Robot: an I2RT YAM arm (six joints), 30 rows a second.
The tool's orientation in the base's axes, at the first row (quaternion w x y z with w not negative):
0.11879 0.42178 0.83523 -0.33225
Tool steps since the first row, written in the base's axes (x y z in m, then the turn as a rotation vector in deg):
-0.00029 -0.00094 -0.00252 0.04 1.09 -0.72
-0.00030 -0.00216 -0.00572 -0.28 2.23 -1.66
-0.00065 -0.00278 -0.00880 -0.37 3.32 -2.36
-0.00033 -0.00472 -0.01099 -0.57 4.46 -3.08
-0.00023 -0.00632 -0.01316 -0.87 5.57 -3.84
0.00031 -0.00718 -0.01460 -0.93 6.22 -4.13
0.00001 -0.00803 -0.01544 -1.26 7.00 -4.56
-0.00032 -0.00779 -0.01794 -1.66 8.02 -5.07
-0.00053 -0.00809 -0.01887 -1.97 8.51 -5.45
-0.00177 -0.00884 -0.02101 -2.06 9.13 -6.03
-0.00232 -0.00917 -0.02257 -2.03 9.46 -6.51
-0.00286 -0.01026 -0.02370 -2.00 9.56 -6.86
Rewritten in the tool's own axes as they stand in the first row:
0.00080 0.00052 0.00253 1.00 0.82 -0.18
0.00157 0.00145 0.00574 2.36 1.48 -0.19
0.00287 0.00232 0.00848 3.43 2.19 -0.37
0.00251 0.00274 0.01137 4.62 2.84 -0.56
0.00249 0.00313 0.01404 5.86 3.42 -0.69
0.00231 0.00384 0.01564 6.44 3.78 -0.90
0.00236 0.00363 0.01686 7.34 4.05 -1.06
0.00391 0.00461 0.01860 8.47 4.40 -1.31
0.00430 0.00474 0.01952 9.15 4.54 -1.32
0.00562 0.00443 0.02172 9.87 4.99 -1.28
0.00650 0.00456 0.02315 10.29 5.38 -1.14
0.00669 0.00419 0.02476 10.50 5.60 -0.95

